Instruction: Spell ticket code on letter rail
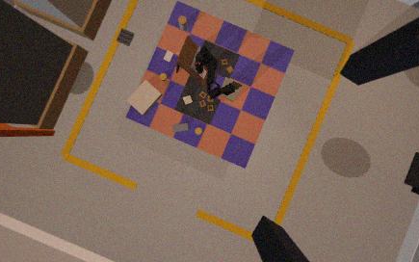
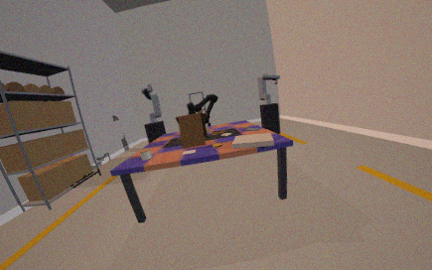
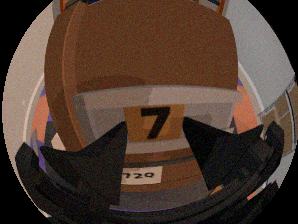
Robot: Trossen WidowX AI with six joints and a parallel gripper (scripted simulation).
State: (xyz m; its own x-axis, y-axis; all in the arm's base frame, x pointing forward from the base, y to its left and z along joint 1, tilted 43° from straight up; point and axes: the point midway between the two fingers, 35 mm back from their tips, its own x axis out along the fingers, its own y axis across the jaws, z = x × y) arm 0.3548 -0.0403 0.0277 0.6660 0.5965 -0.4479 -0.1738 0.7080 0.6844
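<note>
The white ticket lies 70 mm behind my gripper tip, 20 mm to the left of it and 80 mm below it. The rest, counted from my gripper tip: brown letter tile (right at my gripper tip); dark mat (170 mm behind, 40 mm to the left, 150 mm below); beige slab (300 mm ahead, 510 mm to the left, 140 mm below).
</note>
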